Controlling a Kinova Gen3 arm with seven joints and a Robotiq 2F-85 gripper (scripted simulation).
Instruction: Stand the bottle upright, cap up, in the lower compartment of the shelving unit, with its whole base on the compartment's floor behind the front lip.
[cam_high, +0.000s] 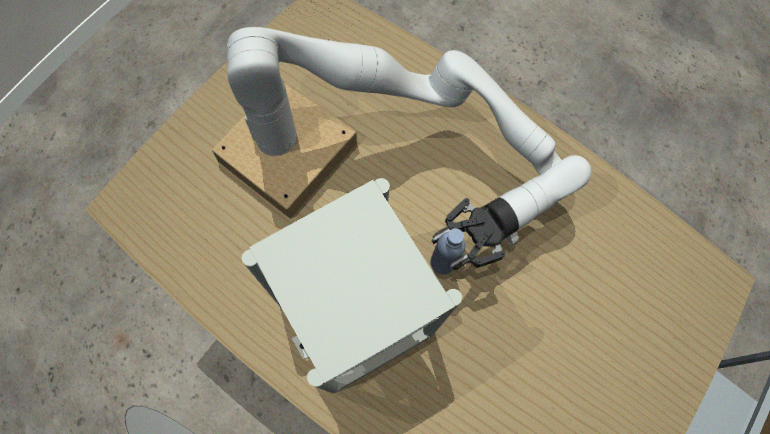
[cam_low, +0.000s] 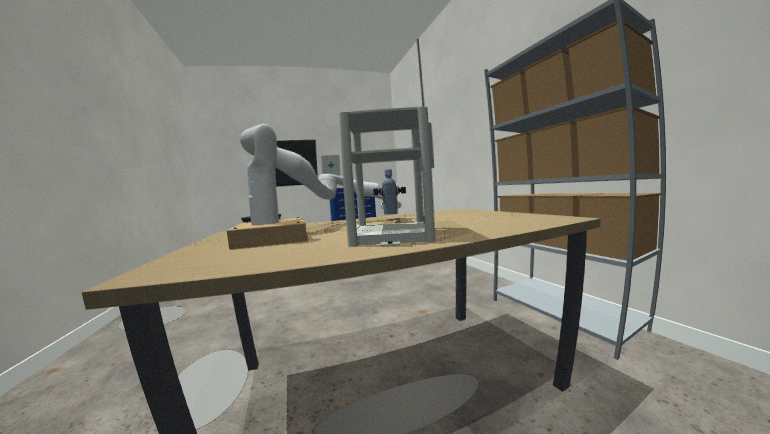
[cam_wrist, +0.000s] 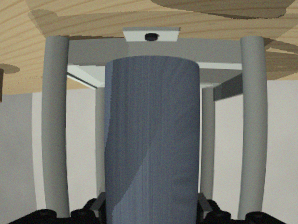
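The grey shelving unit is 18 cm to the right of my hand, 10 cm behind it and 4 cm above it. Round my hand: blue-grey bottle: 2 cm above.
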